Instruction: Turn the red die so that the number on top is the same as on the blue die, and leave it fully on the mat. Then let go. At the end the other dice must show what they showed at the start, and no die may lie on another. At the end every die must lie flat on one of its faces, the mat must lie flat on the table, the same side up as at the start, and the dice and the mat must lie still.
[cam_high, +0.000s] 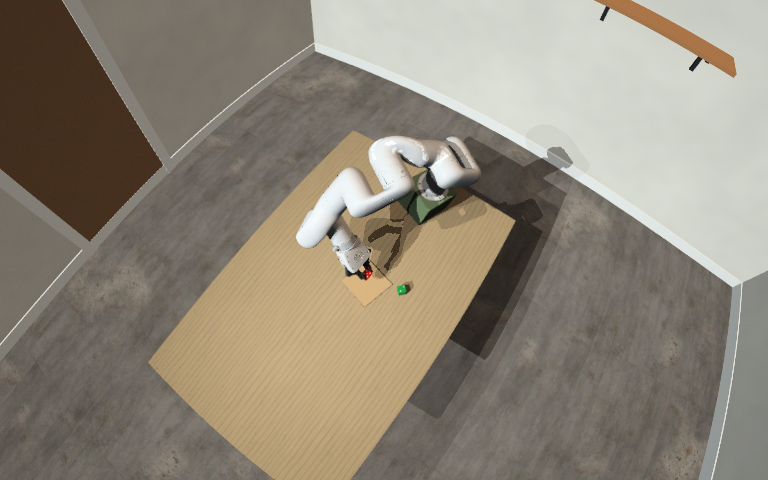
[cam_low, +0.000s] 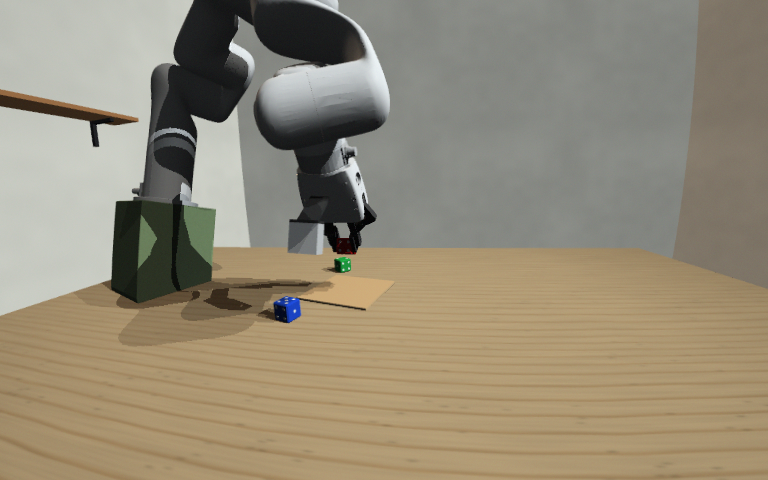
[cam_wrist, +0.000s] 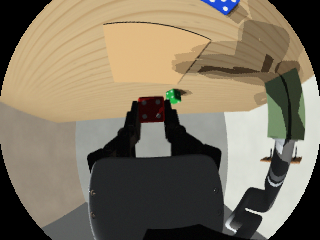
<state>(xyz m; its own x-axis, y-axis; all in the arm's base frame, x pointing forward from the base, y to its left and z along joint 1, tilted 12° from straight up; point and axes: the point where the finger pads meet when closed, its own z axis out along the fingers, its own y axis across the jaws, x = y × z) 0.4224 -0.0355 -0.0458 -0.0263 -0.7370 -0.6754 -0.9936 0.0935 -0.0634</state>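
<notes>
My hand is 20 mm above the red die and 10 mm to the right of it. From my hand the other things lie so: blue die 110 mm to the right, 90 mm below, 70 mm behind; tan mat 100 mm below, 10 mm to the left; green die 140 mm to the left, 90 mm below, 40 mm behind.
</notes>
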